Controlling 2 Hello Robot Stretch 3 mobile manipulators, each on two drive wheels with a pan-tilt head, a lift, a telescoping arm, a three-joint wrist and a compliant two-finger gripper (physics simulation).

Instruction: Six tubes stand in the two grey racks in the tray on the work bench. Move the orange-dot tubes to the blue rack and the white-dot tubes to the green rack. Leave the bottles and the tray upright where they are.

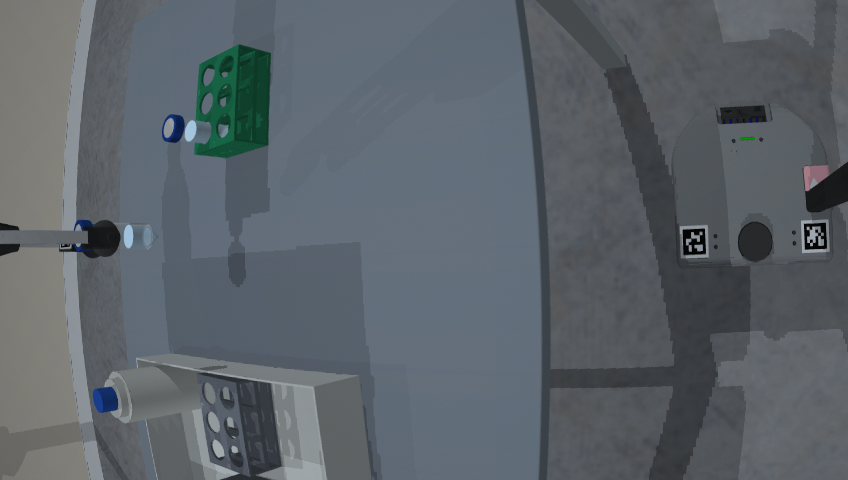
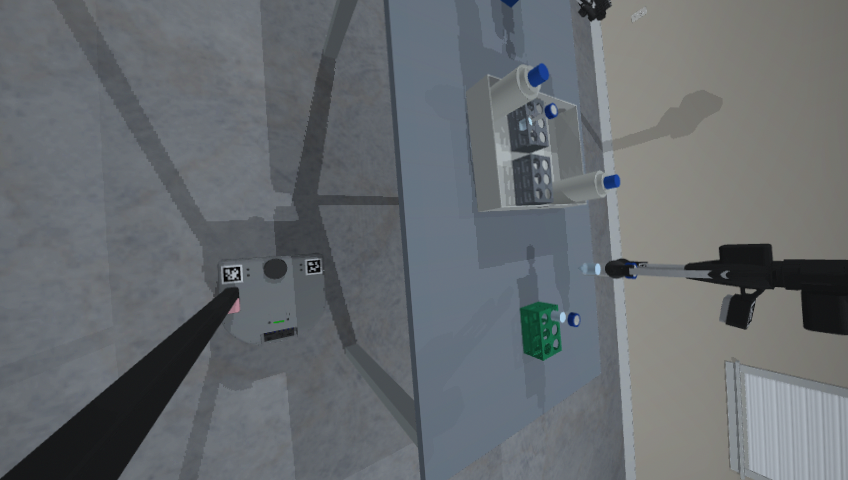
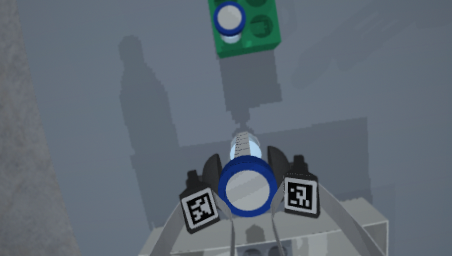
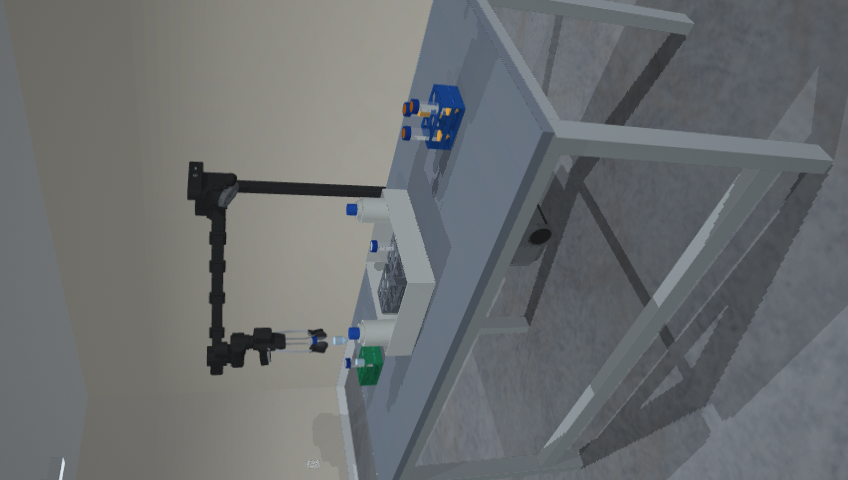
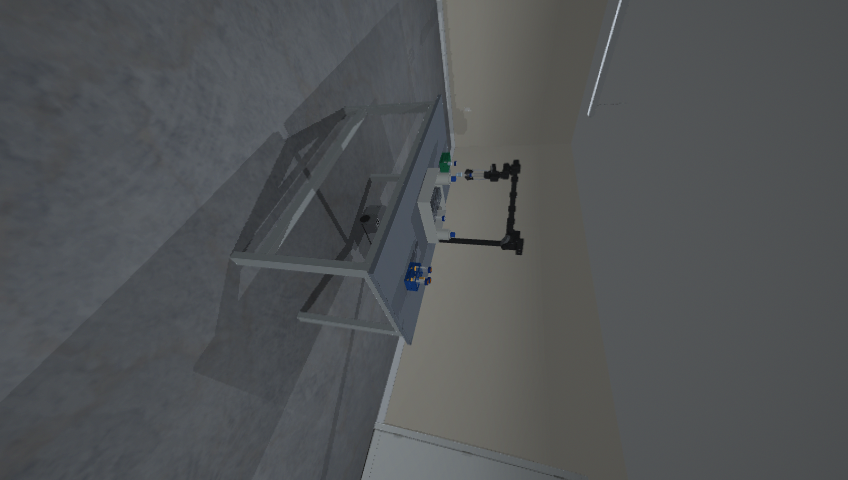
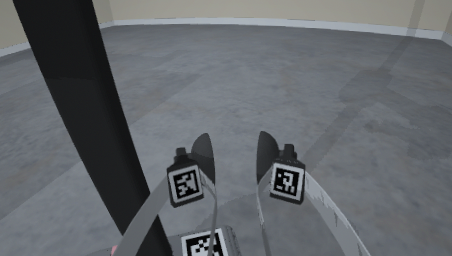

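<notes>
My r1 gripper (image 1: pixel 104 237) (image 2: pixel 618 268) (image 3: pixel 245 167) (image 4: pixel 318 340) is shut on a white-dot tube (image 1: pixel 138 236) (image 2: pixel 592 268) (image 3: pixel 247 190) (image 4: pixel 339 340), upright above the bench between tray and green rack (image 1: pixel 252 101) (image 4: pixel 370 365). The green rack holds a white-dot tube (image 1: pixel 172 128) (image 2: pixel 573 319) (image 3: pixel 229 17) in a corner hole. One grey rack (image 2: pixel 532 178) shows no tube; the other grey rack (image 2: pixel 518 139) holds a white-dot tube (image 2: pixel 551 110) (image 4: pixel 373 245). Three orange-dot tubes (image 4: pixel 413 106) stand in the blue rack (image 4: pixel 446 92). My r2 gripper (image 6: pixel 236 155) is open and empty, over the floor.
The tray (image 2: pixel 484 154) (image 4: pixel 416 333) stands on the bench (image 1: pixel 446 267) with two upright white bottles (image 2: pixel 511 86) (image 2: pixel 583 187) at opposite ends. The r1 base (image 1: pixel 749 190) is on the floor beside the bench. The r2 mast (image 6: pixel 80 100) rises left of the r2 gripper.
</notes>
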